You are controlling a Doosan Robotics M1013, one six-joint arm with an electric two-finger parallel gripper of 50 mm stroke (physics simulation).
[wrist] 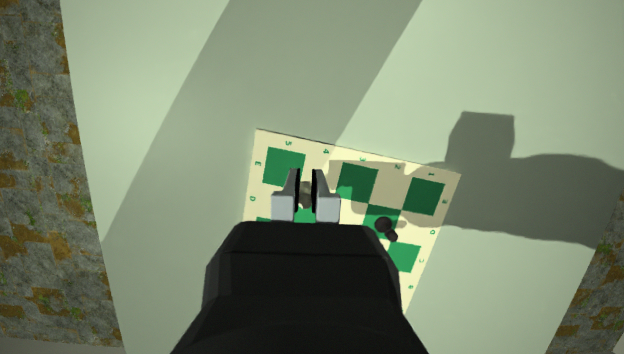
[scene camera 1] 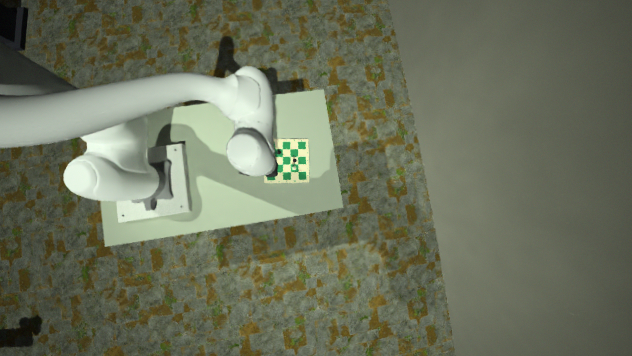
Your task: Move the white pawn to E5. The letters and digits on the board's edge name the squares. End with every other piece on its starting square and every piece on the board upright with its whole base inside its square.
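Where they show: gripper, fingertip midpoint: point(wrist: 305, 181); arm's base, link origin: point(scene camera 1: 152, 181).
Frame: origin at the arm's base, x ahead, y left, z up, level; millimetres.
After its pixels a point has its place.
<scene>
The white pawn point(wrist: 306, 198) {x 547, y -7, z 42 mm} is between my gripper's fingertips point(wrist: 306, 184) {x 540, y -9, z 23 mm} in the wrist view, and the gripper is shut on it. The fingers appear raised above the board point(scene camera 1: 308, 171) {x 725, y -26, z -23 mm} point(wrist: 451, 181) {x 534, y 148, z -23 mm}. In the wrist view they overlap squares E4 and D4, just beside the green E5 square point(wrist: 283, 166) {x 539, y -31, z -23 mm}. In the scene view the arm's end covers the board's left part and hides the pawn; a dark part of the gripper shows near the lower left corner.
A black piece point(scene camera 1: 279, 151) {x 595, y 83, z -1 mm} point(wrist: 383, 225) {x 587, y 80, z -13 mm} stands on D2. Another black piece point(scene camera 1: 294, 160) {x 663, y 31, z 6 mm} stands on B3, next to a pale piece point(scene camera 1: 294, 168) {x 659, y -8, z 6 mm} on B4; the gripper body hides that area in the wrist view. The board lies on a pale green table point(scene camera 1: 225, 215) {x 306, y -195, z -29 mm}.
</scene>
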